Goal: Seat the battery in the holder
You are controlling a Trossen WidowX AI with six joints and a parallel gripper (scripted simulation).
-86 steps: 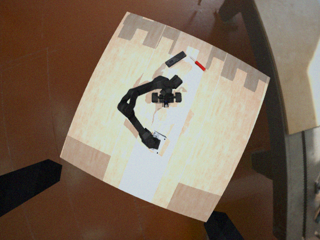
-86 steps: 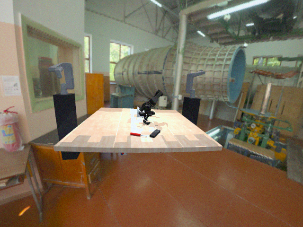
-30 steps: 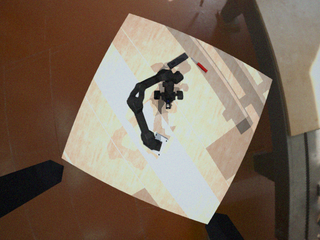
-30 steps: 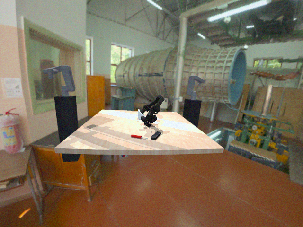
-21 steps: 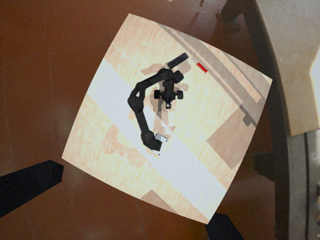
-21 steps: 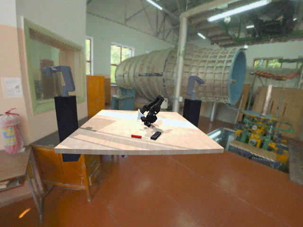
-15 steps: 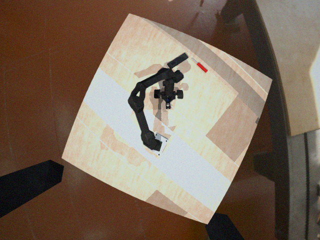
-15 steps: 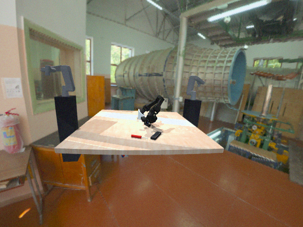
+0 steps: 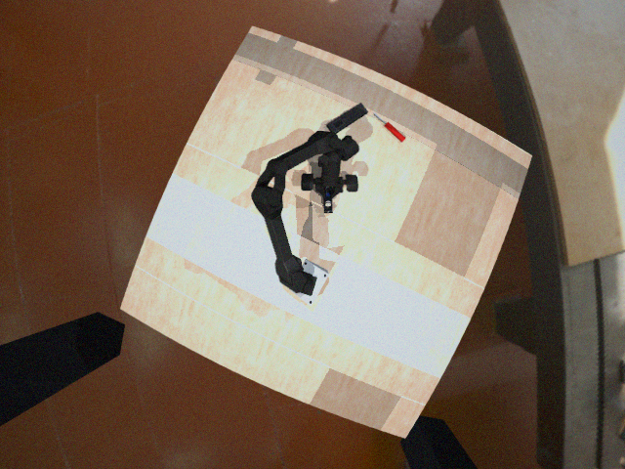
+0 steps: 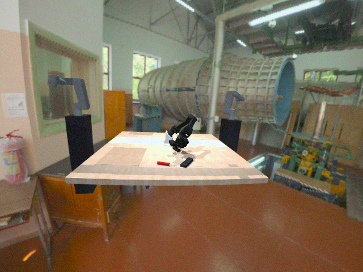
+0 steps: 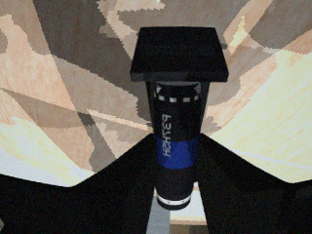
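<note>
The battery is 1 cm above my gripper tip. The rest, counted from my gripper tip: red-handled screwdriver (34 cm ahead, 13 cm to the right, 1 cm below).
</note>
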